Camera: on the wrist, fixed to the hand. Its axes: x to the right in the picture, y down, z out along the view.
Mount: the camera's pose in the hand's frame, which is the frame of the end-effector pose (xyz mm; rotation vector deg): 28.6 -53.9 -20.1 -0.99 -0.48 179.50
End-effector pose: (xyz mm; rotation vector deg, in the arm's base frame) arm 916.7 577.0 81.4 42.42 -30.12 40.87
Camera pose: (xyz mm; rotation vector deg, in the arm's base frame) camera 978.7 574.9 64.8 37.53 53.16 -125.30
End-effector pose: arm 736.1 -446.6 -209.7 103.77 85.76 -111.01
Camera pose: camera 707.3 -390.3 -198.3 64.23 -76.90 6.07
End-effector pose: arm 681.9 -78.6 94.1 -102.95 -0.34 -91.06
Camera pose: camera 647.1 -61.9 145.4 -1.19 92.46 47.80
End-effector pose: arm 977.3 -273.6 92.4 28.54 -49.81 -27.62
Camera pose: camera 999.0 -328.2 66.5 -65.62 -37.66 133.09
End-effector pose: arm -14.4 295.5 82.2 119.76 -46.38 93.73
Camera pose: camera 9.4 343.0 118.4 37.98 100.03 -24.32
